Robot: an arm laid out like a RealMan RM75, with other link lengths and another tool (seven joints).
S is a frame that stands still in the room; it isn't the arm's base.
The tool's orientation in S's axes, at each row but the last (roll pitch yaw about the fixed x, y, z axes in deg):
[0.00, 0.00, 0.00]
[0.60, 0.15, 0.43]
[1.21, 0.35, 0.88]
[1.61, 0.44, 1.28]
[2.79, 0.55, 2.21]
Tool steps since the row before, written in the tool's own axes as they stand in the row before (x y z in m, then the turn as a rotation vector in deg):
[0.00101, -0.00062, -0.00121, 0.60, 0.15, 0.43]
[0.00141, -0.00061, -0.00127, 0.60, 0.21, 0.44]
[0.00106, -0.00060, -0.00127, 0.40, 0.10, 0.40]
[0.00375, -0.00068, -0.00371, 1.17, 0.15, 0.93]
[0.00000, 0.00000, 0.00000, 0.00, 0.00, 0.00]
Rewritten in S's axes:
[0.00101, -0.00062, -0.00121, 0.60, 0.15, 0.43]
[0.00141, -0.00059, -0.00128, 0.60, 0.21, 0.44]
[0.00106, -0.00056, -0.00129, 0.40, 0.10, 0.40]
[0.00373, -0.00049, -0.00376, 1.17, 0.15, 0.92]
[0.00000, 0.00000, 0.00000, 0.00, 0.00, 0.00]

